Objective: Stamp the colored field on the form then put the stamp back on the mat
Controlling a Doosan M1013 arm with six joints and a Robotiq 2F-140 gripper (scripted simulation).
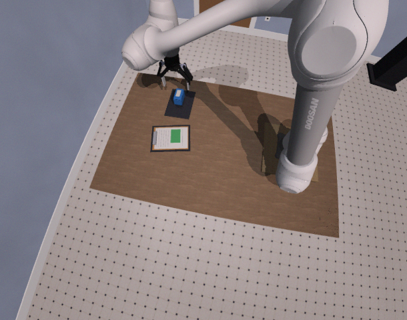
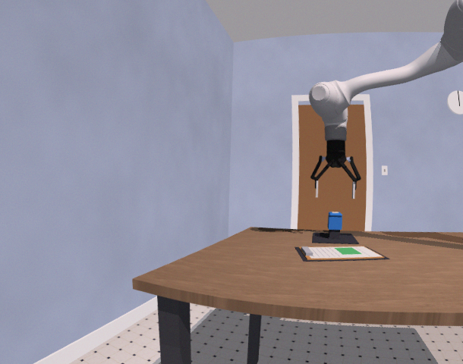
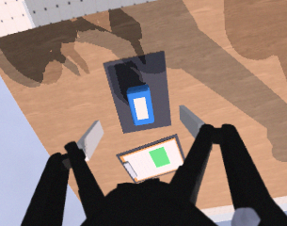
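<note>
Right now the blue stamp is 12 cm below my hand. The rest, counted from my hand: dark mat 17 cm below; then clipboard form 27 cm to the left, 16 cm below, 1 cm behind.
</note>
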